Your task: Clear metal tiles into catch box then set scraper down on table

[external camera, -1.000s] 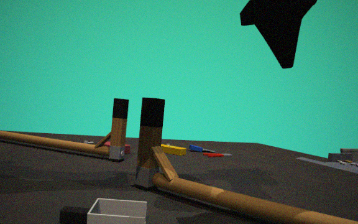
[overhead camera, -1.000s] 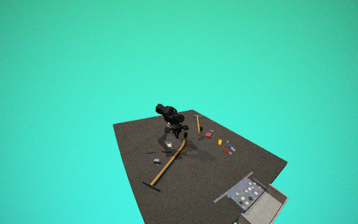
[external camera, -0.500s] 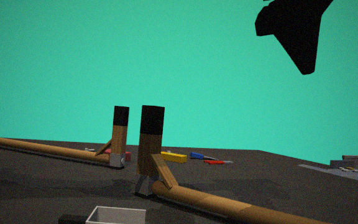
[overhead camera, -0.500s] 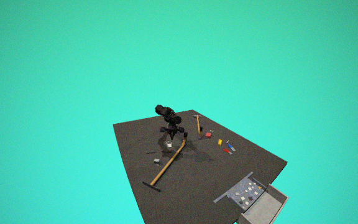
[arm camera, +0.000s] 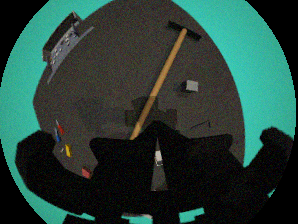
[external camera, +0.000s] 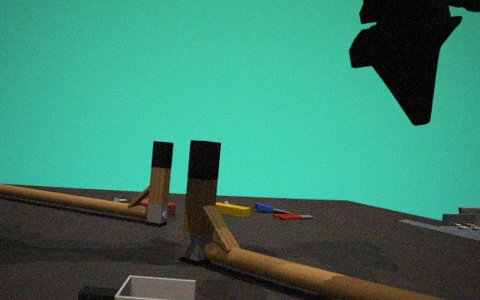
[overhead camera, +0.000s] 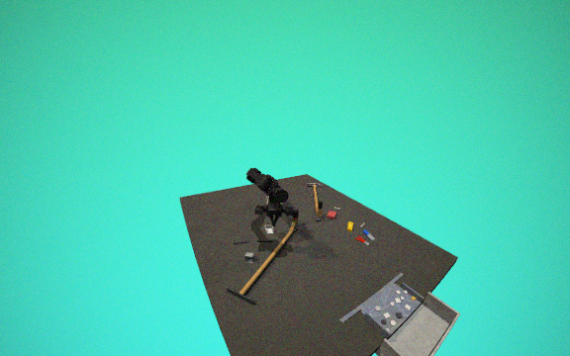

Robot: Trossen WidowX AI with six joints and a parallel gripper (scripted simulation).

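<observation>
Right now my gripper tip is 40 mm short of the long scraper, 20 mm to the left of it and 100 mm above it. Also, from my gripper tip: small grey box (10 mm ahead, 140 mm to the right, 150 mm below); then red tool (150 mm ahead, 530 mm to the left, 160 mm below); then red block (170 mm behind, 530 mm to the left, 160 mm below).
</observation>
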